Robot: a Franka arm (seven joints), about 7 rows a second.
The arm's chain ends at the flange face. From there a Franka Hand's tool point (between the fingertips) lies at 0.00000 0.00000 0.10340 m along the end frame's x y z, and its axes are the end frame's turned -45 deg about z.
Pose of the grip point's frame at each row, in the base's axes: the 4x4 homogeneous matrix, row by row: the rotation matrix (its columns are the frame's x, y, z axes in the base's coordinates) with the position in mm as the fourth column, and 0 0 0 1 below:
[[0.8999, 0.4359, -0.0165, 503.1], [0.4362, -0.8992, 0.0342, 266.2], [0.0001, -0.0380, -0.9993, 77.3], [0, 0, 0, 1]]
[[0.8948, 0.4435, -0.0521, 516.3], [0.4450, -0.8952, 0.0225, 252.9], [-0.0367, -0.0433, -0.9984, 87.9], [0, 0, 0, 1]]
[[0.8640, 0.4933, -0.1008, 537.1], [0.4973, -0.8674, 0.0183, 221.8], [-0.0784, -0.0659, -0.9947, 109.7], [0, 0, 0, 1]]
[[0.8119, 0.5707, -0.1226, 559.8], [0.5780, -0.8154, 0.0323, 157.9], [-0.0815, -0.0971, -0.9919, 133.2], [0, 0, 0, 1]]
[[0.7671, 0.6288, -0.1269, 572.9], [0.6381, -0.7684, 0.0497, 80.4], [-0.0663, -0.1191, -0.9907, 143.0], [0, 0, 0, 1]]
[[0.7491, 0.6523, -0.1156, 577.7], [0.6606, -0.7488, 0.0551, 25.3], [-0.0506, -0.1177, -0.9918, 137.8], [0, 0, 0, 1]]
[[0.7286, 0.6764, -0.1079, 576.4], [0.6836, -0.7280, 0.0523, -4.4], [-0.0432, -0.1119, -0.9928, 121.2], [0, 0, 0, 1]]
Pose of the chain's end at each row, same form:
[[0.9446, -0.3281, -0.0165, 504.8], [-0.3274, -0.9443, 0.0342, 262.7], [-0.0268, -0.0269, -0.9993, 180.6], [0, 0, 0, 1]]
[[0.9463, -0.3191, -0.0521, 521.7], [-0.3183, -0.9477, 0.0225, 250.6], [-0.0566, -0.0047, -0.9984, 191.1], [0, 0, 0, 1]]
[[0.9598, -0.2621, -0.1008, 547.5], [-0.2617, -0.9650, 0.0183, 219.9], [-0.1020, 0.0088, -0.9947, 212.6], [0, 0, 0, 1]]
[[0.9776, -0.1706, -0.1226, 572.5], [-0.1679, -0.9853, 0.0323, 154.6], [-0.1263, -0.0110, -0.9919, 235.8], [0, 0, 0, 1]]
[[0.9871, -0.0978, -0.1269, 586.0], [-0.0921, -0.9945, 0.0497, 75.3], [-0.1311, -0.0373, -0.9907, 245.4], [0, 0, 0, 1]]
[[0.9909, -0.0684, -0.1156, 589.7], [-0.0624, -0.9966, 0.0551, 19.6], [-0.1190, -0.0474, -0.9918, 240.4], [0, 0, 0, 1]]
[[0.9935, -0.0369, -0.1079, 587.6], [-0.0314, -0.9982, 0.0523, -9.8], [-0.1097, -0.0486, -0.9928, 223.9], [0, 0, 0, 1]]

